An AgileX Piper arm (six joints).
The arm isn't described. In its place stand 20 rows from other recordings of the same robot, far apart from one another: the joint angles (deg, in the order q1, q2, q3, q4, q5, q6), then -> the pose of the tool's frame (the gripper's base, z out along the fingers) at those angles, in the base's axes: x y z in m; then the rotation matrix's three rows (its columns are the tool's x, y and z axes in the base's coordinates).
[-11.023, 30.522, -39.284, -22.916, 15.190, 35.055] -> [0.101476, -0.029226, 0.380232], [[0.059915, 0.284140, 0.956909], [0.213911, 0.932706, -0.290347], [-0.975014, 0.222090, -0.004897]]
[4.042, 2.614, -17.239, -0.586, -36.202, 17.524] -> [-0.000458, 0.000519, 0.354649], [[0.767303, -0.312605, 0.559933], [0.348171, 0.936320, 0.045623], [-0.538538, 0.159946, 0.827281]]
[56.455, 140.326, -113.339, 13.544, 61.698, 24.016] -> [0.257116, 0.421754, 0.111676], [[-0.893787, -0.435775, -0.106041], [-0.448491, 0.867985, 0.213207], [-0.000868, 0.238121, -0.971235]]
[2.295, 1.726, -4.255, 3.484, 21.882, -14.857] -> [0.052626, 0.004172, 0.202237], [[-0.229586, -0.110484, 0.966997], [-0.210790, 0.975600, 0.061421], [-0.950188, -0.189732, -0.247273]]
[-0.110, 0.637, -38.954, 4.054, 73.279, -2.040] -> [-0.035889, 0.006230, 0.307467], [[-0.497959, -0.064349, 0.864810], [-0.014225, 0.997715, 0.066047], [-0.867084, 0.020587, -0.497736]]
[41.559, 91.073, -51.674, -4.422, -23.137, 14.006] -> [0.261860, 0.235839, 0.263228], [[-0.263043, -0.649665, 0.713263], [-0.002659, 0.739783, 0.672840], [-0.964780, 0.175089, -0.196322]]
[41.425, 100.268, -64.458, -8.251, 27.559, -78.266] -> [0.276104, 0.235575, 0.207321], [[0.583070, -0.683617, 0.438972], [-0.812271, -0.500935, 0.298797], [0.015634, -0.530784, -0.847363]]
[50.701, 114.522, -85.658, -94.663, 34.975, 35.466] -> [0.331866, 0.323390, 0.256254], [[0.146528, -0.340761, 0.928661], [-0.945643, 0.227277, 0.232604], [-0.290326, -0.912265, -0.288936]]
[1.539, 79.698, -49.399, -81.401, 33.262, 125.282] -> [0.290403, -0.041565, 0.281192], [[-0.043798, 0.676426, 0.735207], [0.598639, 0.606934, -0.522746], [-0.799821, 0.417228, -0.431517]]
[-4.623, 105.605, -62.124, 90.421, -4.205, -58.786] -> [0.392312, -0.038417, 0.189255], [[-0.456306, 0.442696, 0.771885], [0.561716, 0.816079, -0.135979], [-0.690116, 0.371532, -0.621051]]
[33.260, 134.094, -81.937, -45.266, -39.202, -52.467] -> [0.386061, 0.302072, 0.105850], [[0.850637, -0.241312, 0.467103], [-0.510619, -0.167555, 0.843323], [-0.125238, -0.955873, -0.265747]]
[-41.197, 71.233, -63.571, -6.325, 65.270, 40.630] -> [0.168132, -0.159275, 0.329278], [[-0.128431, 0.967699, 0.216943], [0.926071, 0.195292, -0.322884], [-0.354821, 0.159436, -0.921239]]
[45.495, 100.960, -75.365, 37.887, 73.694, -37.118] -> [0.195677, 0.275604, 0.251757], [[-0.395526, -0.815282, -0.422935], [-0.885715, 0.216729, 0.410533], [-0.243038, 0.536976, -0.807830]]
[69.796, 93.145, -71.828, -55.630, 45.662, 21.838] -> [0.171842, 0.311399, 0.300358], [[0.020058, -0.665094, 0.746490], [-0.887911, 0.331359, 0.319086], [-0.459578, -0.669217, -0.583898]]
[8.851, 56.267, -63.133, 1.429, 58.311, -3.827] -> [0.176434, 0.029429, 0.386430], [[-0.705969, -0.206463, 0.677481], [-0.164232, 0.978216, 0.126973], [-0.688938, -0.021625, -0.724498]]
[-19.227, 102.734, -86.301, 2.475, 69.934, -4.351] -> [0.344643, -0.116290, 0.271880], [[-0.951491, 0.265669, 0.155195], [0.267220, 0.963571, -0.011168], [-0.152509, 0.030845, -0.987821]]
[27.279, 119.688, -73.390, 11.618, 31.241, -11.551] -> [0.354924, 0.193719, 0.114139], [[-0.831687, -0.507615, 0.224996], [-0.459755, 0.856787, 0.233540], [-0.311322, 0.090790, -0.945958]]
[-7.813, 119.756, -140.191, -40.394, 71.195, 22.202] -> [0.433636, -0.115848, 0.429881], [[-0.570447, 0.642425, 0.511743], [0.173542, 0.703271, -0.689415], [-0.802791, -0.304466, -0.512666]]
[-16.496, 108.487, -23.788, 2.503, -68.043, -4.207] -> [0.269027, -0.083513, 0.117397], [[-0.212129, 0.310151, 0.926719], [0.003368, 0.948527, -0.316679], [-0.977236, -0.064056, -0.202255]]
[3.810, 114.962, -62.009, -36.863, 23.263, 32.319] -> [0.373681, 0.003277, 0.109889], [[-0.918439, -0.007884, 0.395485], [-0.099257, 0.972407, -0.211121], [-0.382908, -0.233156, -0.893879]]
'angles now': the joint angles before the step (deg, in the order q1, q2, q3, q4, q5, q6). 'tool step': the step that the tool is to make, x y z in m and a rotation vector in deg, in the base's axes. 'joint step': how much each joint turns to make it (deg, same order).
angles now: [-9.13 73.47 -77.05 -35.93 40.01 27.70]
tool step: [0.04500 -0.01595 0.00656 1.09 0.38 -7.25]
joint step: [0.01 10.77 -11.90 -5.19 5.88 6.88]
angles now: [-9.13 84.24 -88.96 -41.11 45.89 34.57]
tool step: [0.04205 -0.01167 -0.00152 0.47 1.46 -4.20]
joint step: [0.00 10.05 -11.61 -1.48 5.08 1.41]
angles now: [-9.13 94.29 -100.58 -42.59 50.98 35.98]
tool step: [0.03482 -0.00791 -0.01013 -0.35 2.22 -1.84]
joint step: [0.05 8.32 -9.09 -0.51 3.30 -0.91]
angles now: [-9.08 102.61 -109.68 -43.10 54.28 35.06]
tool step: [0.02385 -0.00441 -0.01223 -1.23 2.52 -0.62]
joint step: [0.20 5.82 -5.88 -0.85 2.03 -1.57]
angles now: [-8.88 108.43 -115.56 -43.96 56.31 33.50]
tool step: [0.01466 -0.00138 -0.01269 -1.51 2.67 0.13]
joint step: [0.33 3.47 -2.55 -1.12 0.93 -1.41]
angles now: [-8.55 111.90 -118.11 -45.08 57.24 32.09]
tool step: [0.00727 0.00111 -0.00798 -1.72 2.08 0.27]
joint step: [0.50 1.64 -0.71 -1.54 0.51 -0.87]
